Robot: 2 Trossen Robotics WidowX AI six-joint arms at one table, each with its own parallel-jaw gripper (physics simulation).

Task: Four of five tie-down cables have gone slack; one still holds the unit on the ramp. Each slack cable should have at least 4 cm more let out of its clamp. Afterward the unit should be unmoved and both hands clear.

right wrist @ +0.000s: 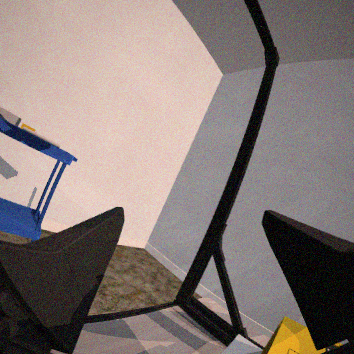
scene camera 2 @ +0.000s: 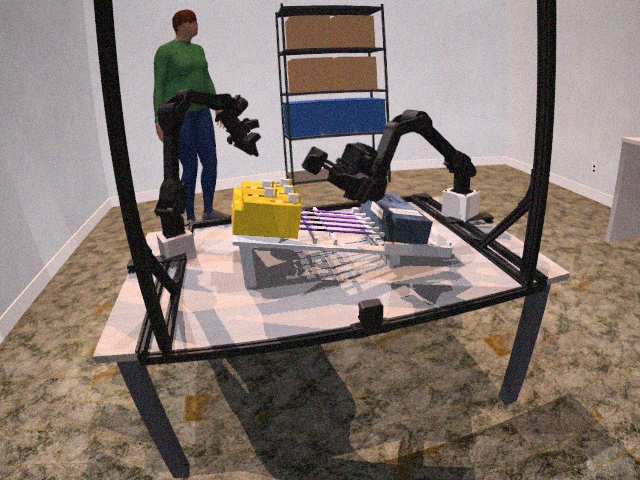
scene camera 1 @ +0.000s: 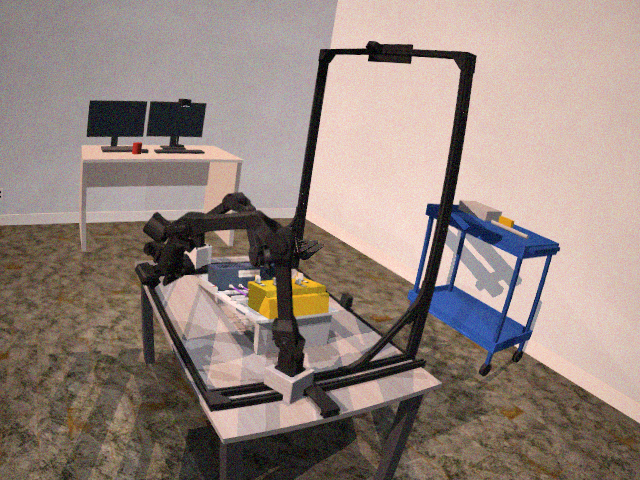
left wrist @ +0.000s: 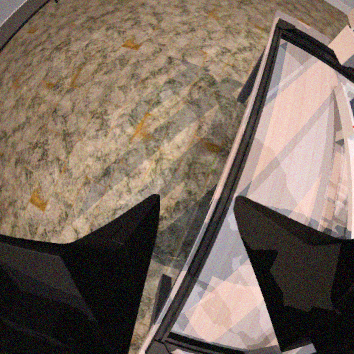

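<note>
A blue unit (scene camera 1: pixel 227 276) (scene camera 2: pixel 409 222) sits low on the white ramp (scene camera 2: pixel 421 250). A yellow block (scene camera 1: pixel 311 304) (scene camera 2: pixel 266 218) (right wrist: pixel 288 340) stands at the ramp's high end and carries several white clamps (scene camera 2: pixel 269 192). Several purple cables (scene camera 2: pixel 338 220) run between block and unit; which is taut I cannot tell. My left gripper (scene camera 1: pixel 148 262) (scene camera 2: pixel 253 145) (left wrist: pixel 197 201) is partly open and empty, above and behind the yellow block in scene camera 2. My right gripper (scene camera 1: pixel 309 249) (right wrist: pixel 194 216) is wide open and empty, raised above the ramp; its arm partly hides the unit's top.
Black frame uprights (scene camera 1: pixel 454 134) (scene camera 2: pixel 542 134) (right wrist: pixel 240 175) rise from the table (scene camera 2: pixel 116 346). A small black box (scene camera 2: pixel 370 312) sits on the table's near rail. A person (scene camera 2: pixel 185 67) stands behind the table, left of a shelf rack (scene camera 2: pixel 330 50). A blue cart (scene camera 1: pixel 460 310) stands at the right.
</note>
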